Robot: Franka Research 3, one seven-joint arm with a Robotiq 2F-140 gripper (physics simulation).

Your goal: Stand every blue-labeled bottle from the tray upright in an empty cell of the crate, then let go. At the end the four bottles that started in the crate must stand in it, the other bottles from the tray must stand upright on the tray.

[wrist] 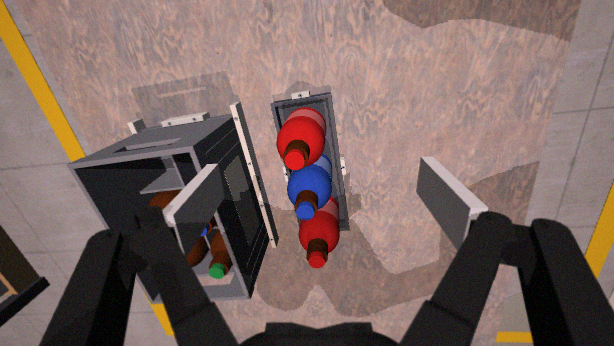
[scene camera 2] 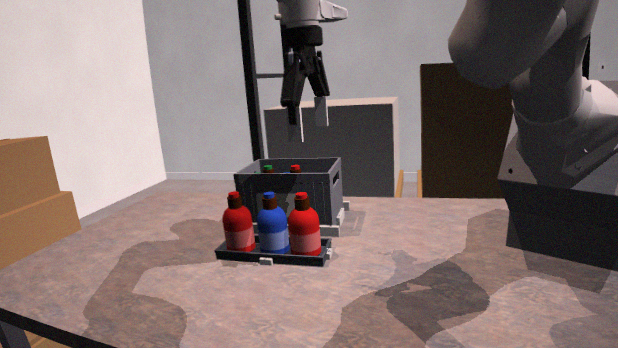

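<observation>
The blue-labeled bottle (scene camera 2: 272, 223) (wrist: 309, 186) stands upright in the middle of the tray (scene camera 2: 295, 258) (wrist: 336, 150), between one red bottle (scene camera 2: 238, 223) (wrist: 318, 232) and another red bottle (scene camera 2: 303, 225) (wrist: 301, 139). The grey crate (scene camera 2: 336, 200) (wrist: 135, 145) stands beside the tray. In it show a green-capped bottle (scene camera 2: 268, 169) (wrist: 217, 270), a red cap (scene camera 2: 295, 168) and a blue cap (wrist: 204, 231); the left finger and the walls hide much of the inside. The two cells at its upper end in the wrist view show no bottle. My gripper (scene camera 2: 309, 122) (wrist: 318, 177) is open and empty, above crate and tray height.
White brackets line the crate (wrist: 254, 175) and tray (wrist: 300, 95) on the table (scene camera 2: 200, 300) (wrist: 400, 100). The crate's high walls stand close to the tray. Brown boxes (scene camera 2: 30, 200) are at the left in the scene view, and a large grey box (scene camera 2: 350, 145) is behind the crate.
</observation>
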